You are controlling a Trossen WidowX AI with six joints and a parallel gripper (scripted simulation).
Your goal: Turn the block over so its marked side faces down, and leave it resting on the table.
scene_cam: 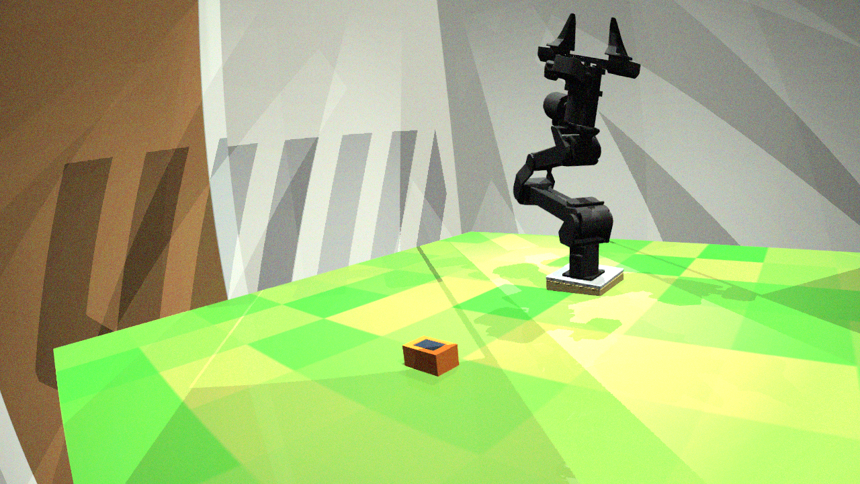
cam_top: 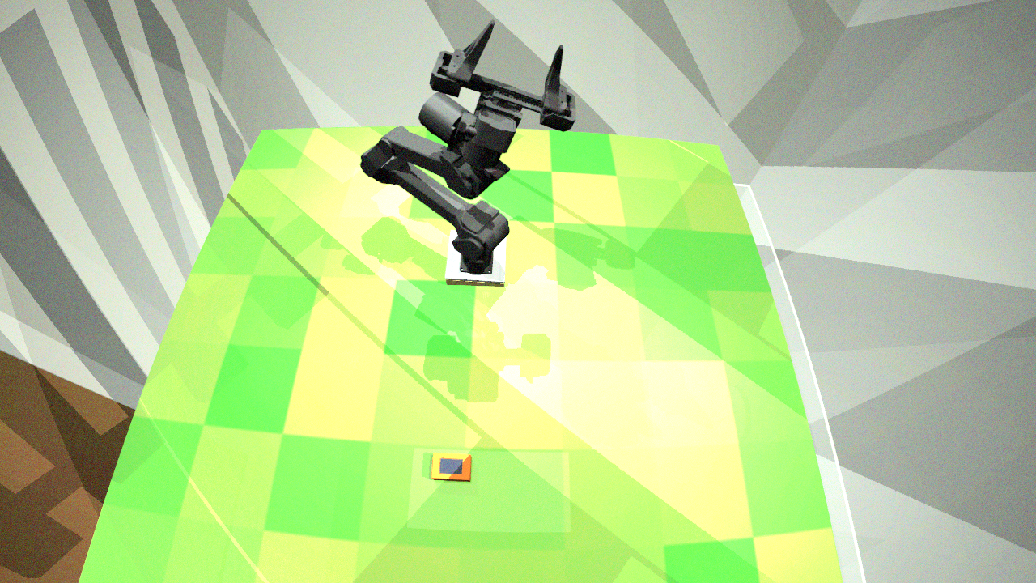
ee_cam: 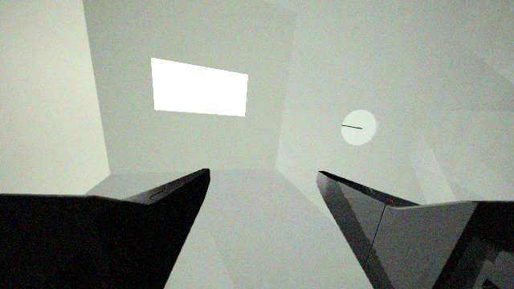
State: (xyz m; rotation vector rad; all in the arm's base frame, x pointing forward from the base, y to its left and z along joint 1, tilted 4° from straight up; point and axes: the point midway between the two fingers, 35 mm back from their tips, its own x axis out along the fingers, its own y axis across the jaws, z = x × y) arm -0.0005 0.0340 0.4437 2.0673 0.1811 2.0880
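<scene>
Now: the orange block 390 mm ahead of my gripper tip, 90 mm to the right of it and 480 mm below it.
</scene>
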